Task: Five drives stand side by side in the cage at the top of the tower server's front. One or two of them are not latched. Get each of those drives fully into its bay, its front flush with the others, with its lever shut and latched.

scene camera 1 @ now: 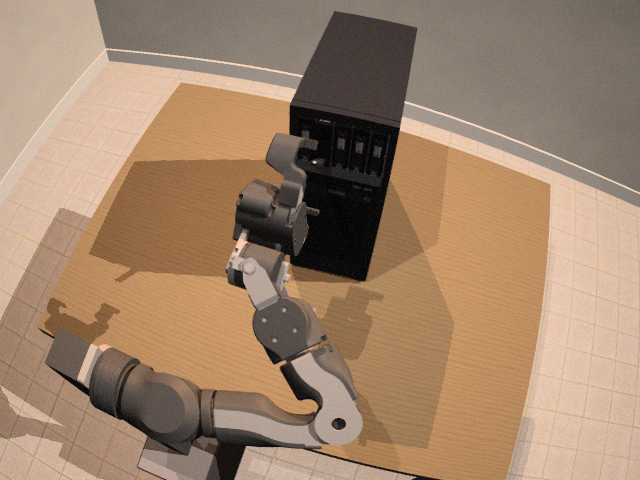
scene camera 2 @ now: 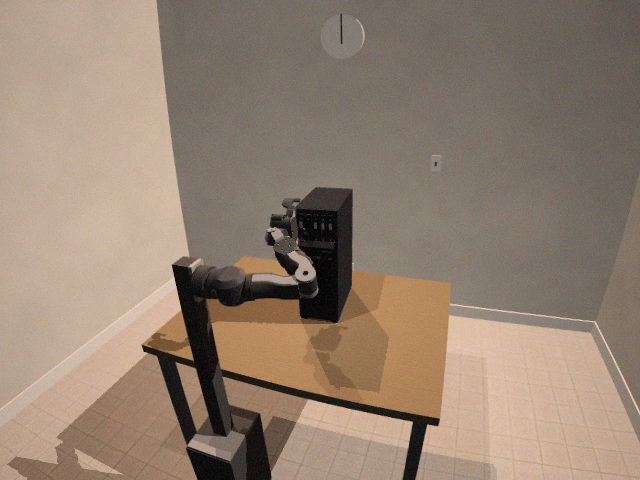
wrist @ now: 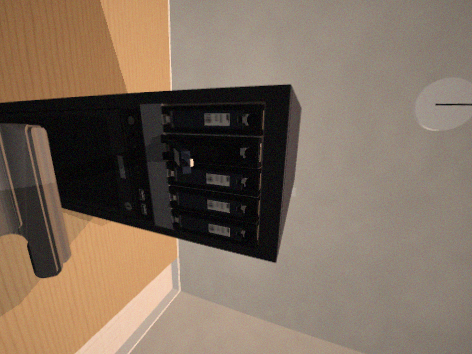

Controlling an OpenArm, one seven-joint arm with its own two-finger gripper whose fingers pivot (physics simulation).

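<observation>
The black tower server [scene camera 1: 356, 67] [scene camera 2: 329, 198] [wrist: 100, 100] stands upright; the wrist view shows it sideways, its top to the right. In its cage, the second drive from the left [wrist: 220, 150] has its lever [scene camera 1: 315, 162] [wrist: 189, 162] swung out from the lower end. How far this drive sits out is too dark to tell. The leftmost drive [scene camera 1: 306, 135] [wrist: 216, 119] and the three right-hand drives [scene camera 1: 358, 147] [wrist: 218, 205] look flush, their levers shut. My gripper [scene camera 1: 311, 176] is open and empty before the cage's left side; one finger [wrist: 46, 215] shows in the wrist view.
The tower stands on a wooden table [scene camera 1: 491, 258] [scene camera 2: 413, 310] [wrist: 50, 50]. My arm [scene camera 1: 281, 330] [scene camera 2: 273, 286] reaches in from the front left, its forearm close before the tower's left front. A grey wall [scene camera 1: 516, 62] [scene camera 2: 258, 129] [wrist: 350, 225] rises behind the table.
</observation>
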